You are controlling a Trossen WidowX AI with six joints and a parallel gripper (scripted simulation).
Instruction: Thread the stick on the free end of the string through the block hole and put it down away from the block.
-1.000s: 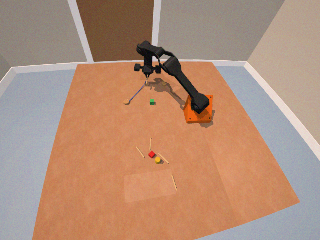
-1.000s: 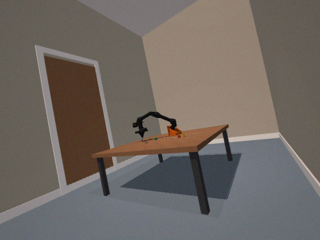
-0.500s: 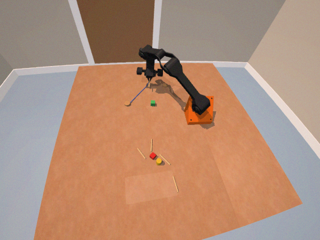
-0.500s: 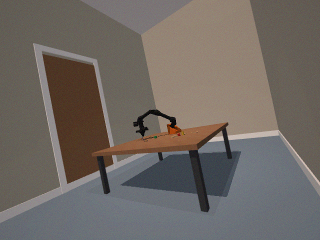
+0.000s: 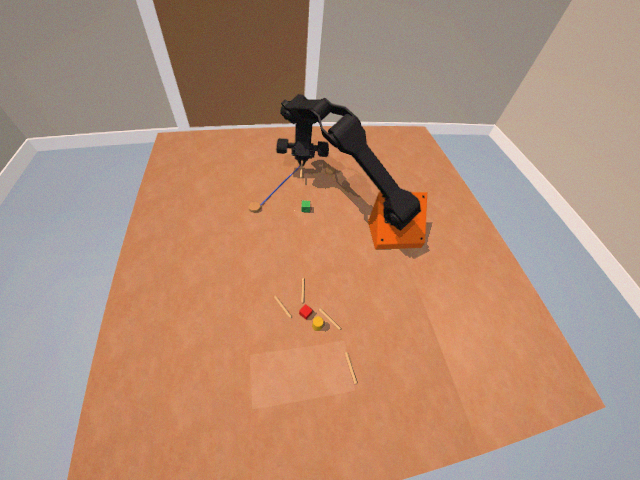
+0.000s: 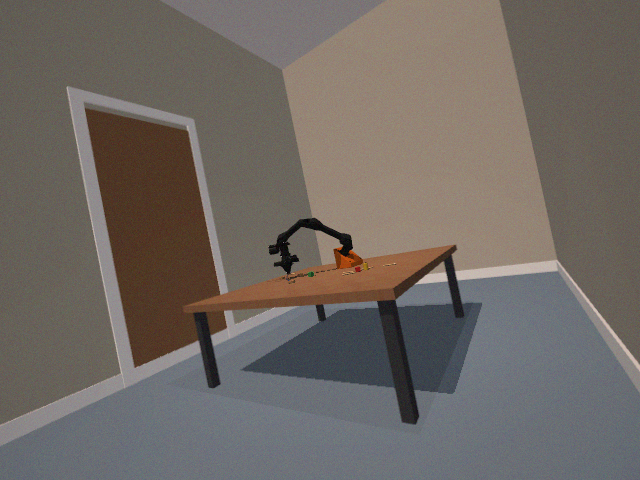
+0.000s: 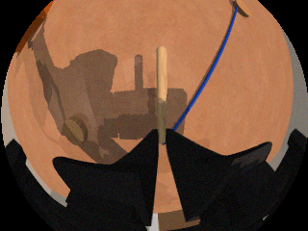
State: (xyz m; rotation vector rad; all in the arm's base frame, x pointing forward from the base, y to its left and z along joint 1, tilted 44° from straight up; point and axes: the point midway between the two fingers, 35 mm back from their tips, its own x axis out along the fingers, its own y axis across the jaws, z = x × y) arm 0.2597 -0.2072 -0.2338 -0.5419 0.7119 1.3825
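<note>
My gripper tip is 200 mm to the right of the green block and 20 mm above it. From my gripper tip the other things lie so: round wooden button (180 mm ahead, 180 mm to the left, 30 mm below); thin wooden stick (20 mm to the left); red cube (40 mm ahead, 570 mm to the left, 20 mm below).
</note>
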